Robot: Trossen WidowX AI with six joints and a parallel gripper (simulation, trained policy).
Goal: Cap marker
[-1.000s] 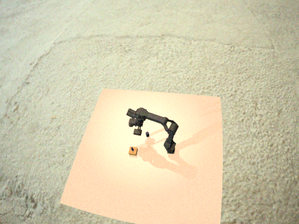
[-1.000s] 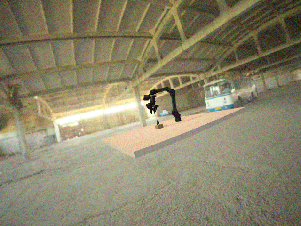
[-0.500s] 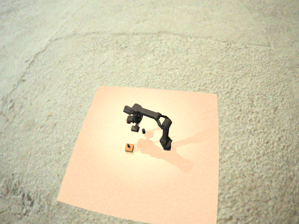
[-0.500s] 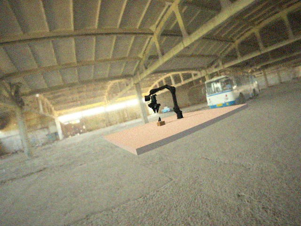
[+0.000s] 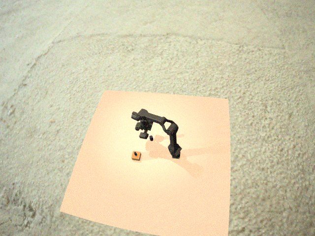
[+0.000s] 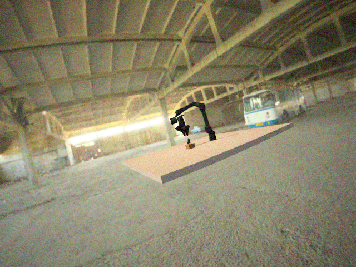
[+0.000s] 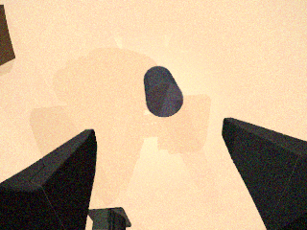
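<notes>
Right now the dark cap is 8 cm below my gripper tip, 1 cm to the right of it and 1 cm behind it. Round my gripper tip: holder block: 17 cm to the left, 9 cm below, 8 cm ahead.
</notes>
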